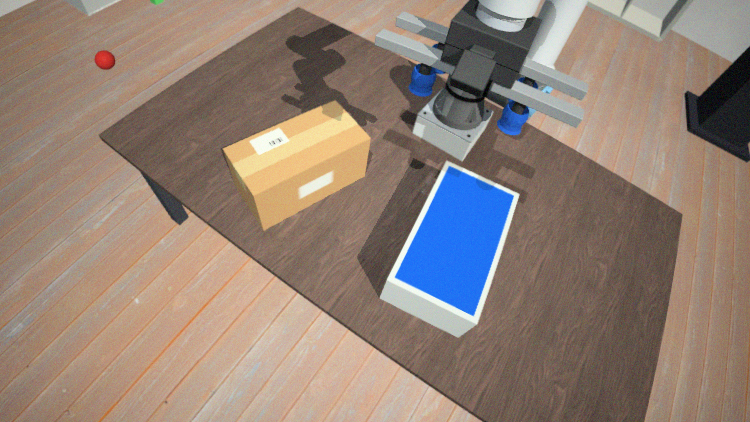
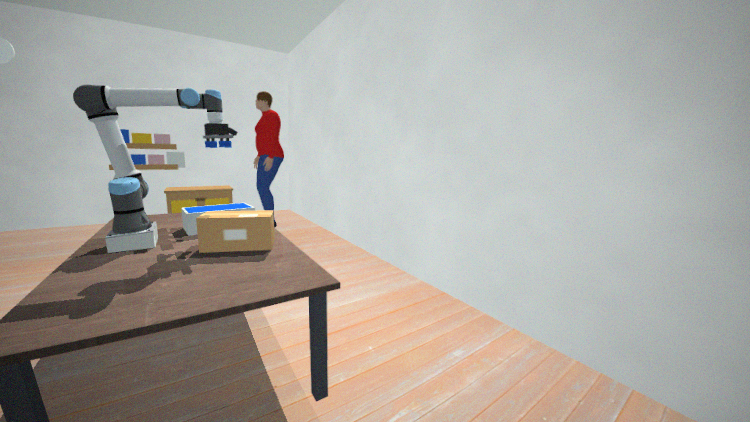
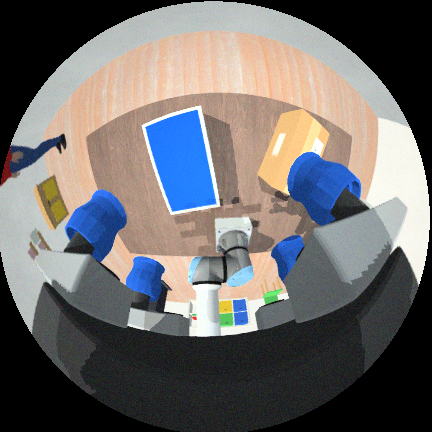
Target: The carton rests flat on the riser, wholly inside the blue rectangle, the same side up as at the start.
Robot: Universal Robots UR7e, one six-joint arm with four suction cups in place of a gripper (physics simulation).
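Places are measured from the arm's base along level axes (x right, y ahead, z up), in millimetres.
Pixels of known places: hand, its tool point: (image 1: 471,94) (image 2: 218,147) (image 3: 208,235); arm's base, origin of its link: (image 1: 457,112) (image 2: 133,228) (image 3: 232,240).
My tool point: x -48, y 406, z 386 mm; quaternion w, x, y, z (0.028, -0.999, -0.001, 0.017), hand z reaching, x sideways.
For each thing: its top centre in the pictures, then the offset to it from my tool point. Level surfaces: height alone.
- tan carton, centre of its top: (image 1: 298,142) (image 3: 304,156) (image 2: 237,213) dy +5, dx +326, dz -308 mm
- white riser, centre of its top: (image 1: 460,232) (image 3: 180,164) (image 2: 218,207) dy +2, dx -99, dz -345 mm
- blue rectangle, centre of its top: (image 1: 460,232) (image 3: 180,164) (image 2: 218,207) dy +2, dx -99, dz -345 mm
- table, height of its surface: dz -464 mm
The tan carton (image 1: 283,181) (image 2: 220,244) (image 3: 282,162) stands on the dark table, apart from the riser. A strip of tape and a barcode label show on its top, and a white label on one long side. The white riser (image 1: 424,309) (image 2: 189,225) stands on the table beside it, and the blue rectangle (image 1: 456,241) (image 2: 217,208) (image 3: 182,162) covers most of its top, bare. My gripper (image 1: 469,102) (image 2: 218,144) (image 3: 210,227), with four blue suction cups, is open and hangs high above the table, touching neither carton nor riser.
The arm's base (image 1: 445,133) (image 2: 131,238) (image 3: 233,227) stands on the table (image 1: 576,293) (image 2: 209,283) near the riser's far end. A person in a red top (image 2: 269,133) stands beyond the table, near a wooden cabinet (image 2: 199,190). A red ball (image 1: 104,59) lies on the floor.
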